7 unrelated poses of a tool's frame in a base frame.
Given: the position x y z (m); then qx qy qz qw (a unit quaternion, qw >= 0).
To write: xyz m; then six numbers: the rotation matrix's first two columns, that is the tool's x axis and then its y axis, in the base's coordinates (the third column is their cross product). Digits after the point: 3 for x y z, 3 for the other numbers.
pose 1, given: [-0.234 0.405 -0.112 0.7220 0.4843 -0.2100 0.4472]
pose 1, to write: [-0.234 0.405 -0.112 0.443 0.512 -0.736 0.887 -0.131 0.442]
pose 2, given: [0.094 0.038 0.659 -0.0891 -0.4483 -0.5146 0.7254]
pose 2, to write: [0.094 0.038 0.659 0.068 -0.667 0.742 0.827 0.454 0.332]
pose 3, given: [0.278 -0.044 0.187 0.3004 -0.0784 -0.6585 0.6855]
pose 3, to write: [0.278 -0.044 0.187 0.120 -0.950 -0.288 0.856 -0.048 0.515]
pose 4, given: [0.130 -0.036 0.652 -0.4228 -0.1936 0.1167 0.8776]
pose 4, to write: [0.130 -0.036 0.652 0.898 0.369 0.241 -0.041 0.615 -0.787]
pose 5, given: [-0.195 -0.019 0.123 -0.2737 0.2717 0.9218 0.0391]
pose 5, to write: [-0.195 -0.019 0.123 -0.847 -0.077 -0.526 -0.221 -0.849 0.480]
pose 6, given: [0.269 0.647 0.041 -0.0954 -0.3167 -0.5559 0.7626]
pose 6, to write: [0.269 0.647 0.041 0.181 -0.787 0.589 0.908 0.364 0.207]
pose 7, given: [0.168 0.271 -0.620 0.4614 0.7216 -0.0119 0.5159]
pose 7, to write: [0.168 0.271 -0.620 -0.042 0.654 -0.756 0.678 0.574 0.459]
